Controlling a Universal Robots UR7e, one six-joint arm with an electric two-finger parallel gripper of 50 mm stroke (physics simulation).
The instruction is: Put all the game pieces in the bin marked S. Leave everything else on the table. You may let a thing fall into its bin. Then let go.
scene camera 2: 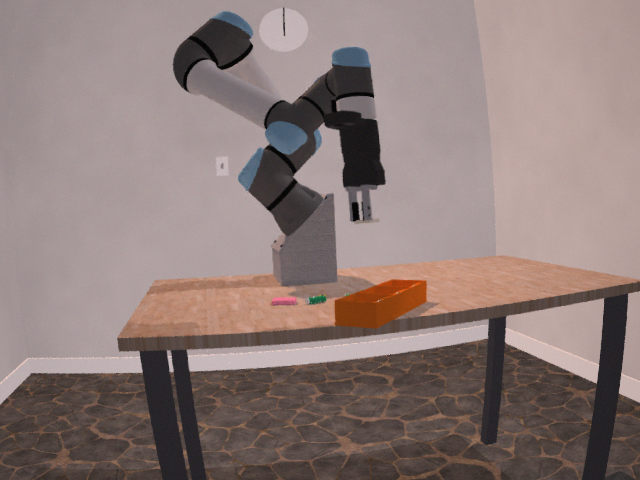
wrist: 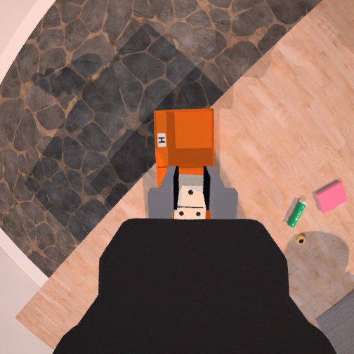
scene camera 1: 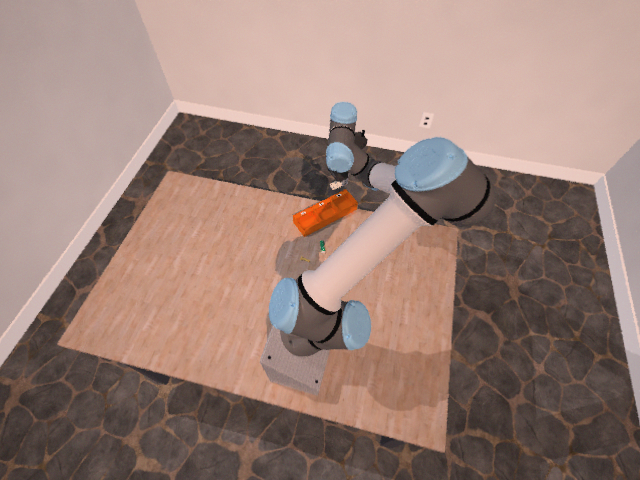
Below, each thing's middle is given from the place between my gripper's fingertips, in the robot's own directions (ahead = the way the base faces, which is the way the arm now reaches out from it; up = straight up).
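There is the orange three-compartment bin (scene camera 2: 371, 308), 160 mm below my hand, 60 mm to the left of it and 30 mm behind it. The white domino (wrist: 190, 204) is 10 mm behind my hand and 20 mm to the left of it.
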